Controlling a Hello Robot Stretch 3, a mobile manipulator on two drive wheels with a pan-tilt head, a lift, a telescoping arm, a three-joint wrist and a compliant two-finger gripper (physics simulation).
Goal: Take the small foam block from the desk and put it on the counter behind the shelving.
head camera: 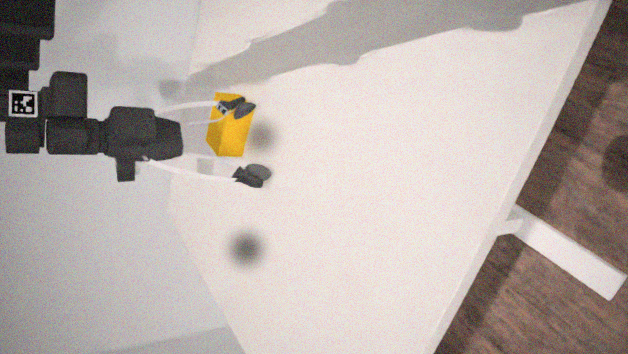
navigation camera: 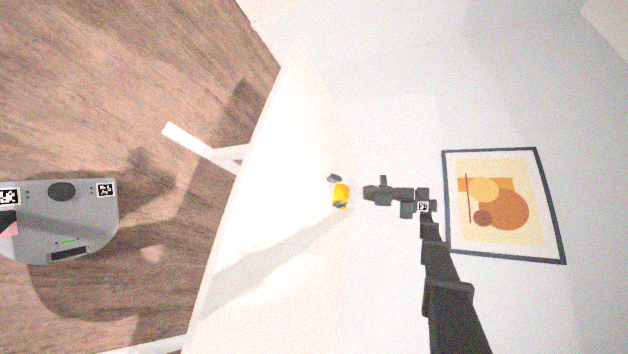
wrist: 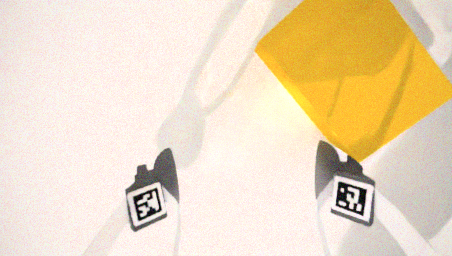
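Where they show: gripper, fingertip midpoint: [head camera: 261, 141] [navigation camera: 329, 191] [wrist: 243, 163]; robot's base at its link origin: [navigation camera: 62, 190].
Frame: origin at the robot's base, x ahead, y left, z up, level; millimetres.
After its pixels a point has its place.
Note:
The small foam block [head camera: 231, 136] @(x -33, y -704, z 979 mm) [navigation camera: 342, 192] @(x -33, y -703, z 986 mm) [wrist: 350, 55] @(x -48, y -730, z 995 mm) is a yellow block on the white desk [head camera: 375, 175] @(x 21, y -398, z 950 mm) [navigation camera: 280, 145] @(x 123, y -365, z 950 mm) [wrist: 75, 90] @(x 118, y -646, z 950 mm). My gripper [head camera: 250, 141] @(x -23, y -641, z 957 mm) [navigation camera: 337, 191] @(x -23, y -641, z 957 mm) [wrist: 243, 163] @(x -23, y -641, z 957 mm) is open, its fingertips wide apart above the desk. In the wrist view the block lies turned at an angle ahead and to the right, its near corner at the right fingertip; the gap between the fingertips shows bare desk. In the head view one finger overlaps the block's upper end and the other is beside its lower end. The counter and the shelving do not show.
The desk's long edge and a white leg [head camera: 575, 257] [navigation camera: 187, 139] border the wooden floor. My base [navigation camera: 75, 215] @(x -94, y -31, z 160 mm) is on the floor at the left of the navigation view. A framed picture [navigation camera: 500, 200] @(x -94, y -1063, z 1650 mm) hangs on the wall beside my arm [navigation camera: 455, 310] @(x -85, y -212, z 1293 mm).

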